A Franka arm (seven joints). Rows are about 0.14 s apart.
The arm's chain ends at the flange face. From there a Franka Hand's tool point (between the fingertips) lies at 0.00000 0.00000 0.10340 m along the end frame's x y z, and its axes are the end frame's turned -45 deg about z.
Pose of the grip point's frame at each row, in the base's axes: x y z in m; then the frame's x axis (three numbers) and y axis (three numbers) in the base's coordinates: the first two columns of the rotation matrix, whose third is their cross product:
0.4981, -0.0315, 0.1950, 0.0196, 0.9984, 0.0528, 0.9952, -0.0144, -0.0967
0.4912, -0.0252, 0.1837, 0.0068, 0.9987, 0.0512, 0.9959, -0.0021, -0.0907
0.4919, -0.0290, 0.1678, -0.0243, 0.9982, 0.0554, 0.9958, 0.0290, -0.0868
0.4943, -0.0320, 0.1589, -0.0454, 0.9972, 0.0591, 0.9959, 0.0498, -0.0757
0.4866, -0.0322, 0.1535, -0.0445, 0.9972, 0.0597, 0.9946, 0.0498, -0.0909
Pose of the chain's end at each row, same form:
0.5080, -0.0371, 0.2978, 0.7176, 0.6958, -0.0310, 0.6899, -0.7162, -0.1057
0.5006, -0.0305, 0.2865, 0.7090, 0.7047, -0.0279, 0.6994, -0.7077, -0.1003
0.5010, -0.0345, 0.2707, 0.6870, 0.7263, -0.0222, 0.7213, -0.6853, -0.1006
0.5024, -0.0377, 0.2618, 0.6721, 0.7403, -0.0117, 0.7363, -0.6699, -0.0953
0.4963, -0.0379, 0.2563, 0.6718, 0.7403, -0.0221, 0.7348, -0.6699, -0.1065

